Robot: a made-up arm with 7 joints.
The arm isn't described. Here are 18 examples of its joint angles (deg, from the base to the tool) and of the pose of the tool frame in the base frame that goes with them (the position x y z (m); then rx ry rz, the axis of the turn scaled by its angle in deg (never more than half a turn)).
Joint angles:
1: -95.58 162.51 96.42 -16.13 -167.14 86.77 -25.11
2: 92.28 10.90 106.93 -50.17 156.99 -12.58 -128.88
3: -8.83 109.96 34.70 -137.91 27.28 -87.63 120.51
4: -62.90 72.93 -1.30 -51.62 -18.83 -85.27 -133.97
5: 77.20 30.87 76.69 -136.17 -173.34 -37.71 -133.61
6: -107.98 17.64 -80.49 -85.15 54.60 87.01 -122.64
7: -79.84 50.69 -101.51 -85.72 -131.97 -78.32 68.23
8: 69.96 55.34 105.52 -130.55 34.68 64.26 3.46
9: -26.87 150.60 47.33 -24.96 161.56 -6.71 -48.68
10: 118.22 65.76 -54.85 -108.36 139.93 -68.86 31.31
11: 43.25 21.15 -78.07 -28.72 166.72 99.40 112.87
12: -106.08 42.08 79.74 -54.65 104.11 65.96 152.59
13: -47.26 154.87 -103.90 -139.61 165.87 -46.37 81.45
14: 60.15 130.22 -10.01 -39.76 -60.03 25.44 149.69
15: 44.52 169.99 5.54 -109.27 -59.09 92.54 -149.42
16: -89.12 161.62 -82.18 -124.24 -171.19 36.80 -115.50
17: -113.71 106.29 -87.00 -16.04 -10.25 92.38 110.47
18: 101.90 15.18 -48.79 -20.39 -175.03 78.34 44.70
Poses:
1: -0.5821 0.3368 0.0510 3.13 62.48 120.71
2: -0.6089 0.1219 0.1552 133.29 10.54 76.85
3: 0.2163 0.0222 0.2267 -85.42 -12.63 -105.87
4: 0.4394 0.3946 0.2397 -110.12 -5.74 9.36
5: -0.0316 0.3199 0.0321 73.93 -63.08 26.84
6: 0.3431 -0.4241 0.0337 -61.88 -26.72 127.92
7: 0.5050 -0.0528 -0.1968 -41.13 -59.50 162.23
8: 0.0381 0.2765 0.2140 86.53 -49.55 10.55
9: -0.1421 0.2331 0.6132 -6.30 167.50 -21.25
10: -0.4548 -0.0282 -0.0123 82.18 -1.21 103.69
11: -0.4211 0.0303 -0.5184 -34.56 -104.71 -71.80
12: 0.3790 0.3928 0.3171 -122.25 110.82 -18.53
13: 0.0528 0.2972 -0.0452 -51.87 -90.07 141.99
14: 0.2634 0.5925 0.1049 85.76 -46.80 -27.14
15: 0.4318 0.1208 -0.0558 -51.10 -101.77 -25.79
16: 0.0822 0.3331 0.1698 18.98 -92.08 -50.85
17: 0.1213 0.6010 0.2810 -87.14 60.65 -120.01
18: -0.6552 -0.1553 0.0063 -9.67 -25.32 -119.42
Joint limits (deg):
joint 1: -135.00..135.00
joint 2: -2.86..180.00
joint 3: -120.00..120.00
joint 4: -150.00..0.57
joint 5: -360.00..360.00
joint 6: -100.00..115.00
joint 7: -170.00..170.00
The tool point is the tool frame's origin. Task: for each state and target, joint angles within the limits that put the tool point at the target. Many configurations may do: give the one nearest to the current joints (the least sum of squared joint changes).
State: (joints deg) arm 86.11 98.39 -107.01 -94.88 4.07 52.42 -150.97
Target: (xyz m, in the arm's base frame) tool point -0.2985 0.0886 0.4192
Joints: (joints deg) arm 116.66 90.71 -120.00 -91.92 4.07 52.42 -150.97
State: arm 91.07 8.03 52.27 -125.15 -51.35 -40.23 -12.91
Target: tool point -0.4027 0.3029 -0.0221
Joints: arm 99.21 10.67 60.77 -96.59 -51.35 -40.23 -12.91
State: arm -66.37 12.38 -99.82 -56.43 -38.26 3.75 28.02
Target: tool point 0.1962 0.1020 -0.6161
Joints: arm -26.66 28.73 -115.47 -41.36 -38.26 3.75 28.02
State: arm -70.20 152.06 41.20 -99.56 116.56 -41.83 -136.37
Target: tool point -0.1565 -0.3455 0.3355
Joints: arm -41.46 180.00 63.73 -96.08 116.56 -41.83 -136.37
